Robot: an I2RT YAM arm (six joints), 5 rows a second.
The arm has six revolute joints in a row. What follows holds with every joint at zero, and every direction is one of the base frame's.
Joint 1 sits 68 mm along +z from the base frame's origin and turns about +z.
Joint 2 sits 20 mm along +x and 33.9 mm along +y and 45.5 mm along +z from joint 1 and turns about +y.
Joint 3 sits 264 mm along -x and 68.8 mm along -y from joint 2 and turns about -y.
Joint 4 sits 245 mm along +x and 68.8 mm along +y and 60 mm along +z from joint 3 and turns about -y.
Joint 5 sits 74 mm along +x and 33.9 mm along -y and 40.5 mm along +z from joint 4 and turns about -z.
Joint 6 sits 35.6 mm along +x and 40.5 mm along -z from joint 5 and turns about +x.
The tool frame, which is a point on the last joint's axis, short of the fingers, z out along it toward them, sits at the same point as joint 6; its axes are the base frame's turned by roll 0, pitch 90 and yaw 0 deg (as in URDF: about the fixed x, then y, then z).
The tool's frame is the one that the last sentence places.
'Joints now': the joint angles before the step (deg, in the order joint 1, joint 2, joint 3, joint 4, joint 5, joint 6). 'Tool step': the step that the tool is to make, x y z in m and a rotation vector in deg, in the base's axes. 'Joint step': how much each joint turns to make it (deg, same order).
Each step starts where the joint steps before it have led.
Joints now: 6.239 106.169 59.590 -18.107 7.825 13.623
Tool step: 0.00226 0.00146 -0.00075 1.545 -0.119 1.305
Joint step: 0.002 0.443 0.353 0.439 -1.935 -0.525
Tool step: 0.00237 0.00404 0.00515 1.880 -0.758 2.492
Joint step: 0.350 -0.353 0.700 0.002 -2.546 -1.139
